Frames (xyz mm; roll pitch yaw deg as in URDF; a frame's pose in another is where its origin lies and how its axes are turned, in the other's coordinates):
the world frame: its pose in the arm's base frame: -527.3 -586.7 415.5 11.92 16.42 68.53
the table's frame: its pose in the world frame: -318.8 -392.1 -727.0 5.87 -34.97 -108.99
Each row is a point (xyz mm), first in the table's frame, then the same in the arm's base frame.
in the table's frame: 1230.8 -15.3 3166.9
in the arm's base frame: -328.8 -266.8 3017.7
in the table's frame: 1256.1 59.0 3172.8
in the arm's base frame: -266.3 -219.0 3016.1
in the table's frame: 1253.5 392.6 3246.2
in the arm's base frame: -85.7 70.1 2995.6
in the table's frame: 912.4 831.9 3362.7
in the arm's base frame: -110.3 613.2 2830.2
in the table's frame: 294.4 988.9 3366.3
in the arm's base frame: -488.8 1014.6 2510.5
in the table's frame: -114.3 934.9 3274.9
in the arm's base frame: -811.5 1116.5 2257.9
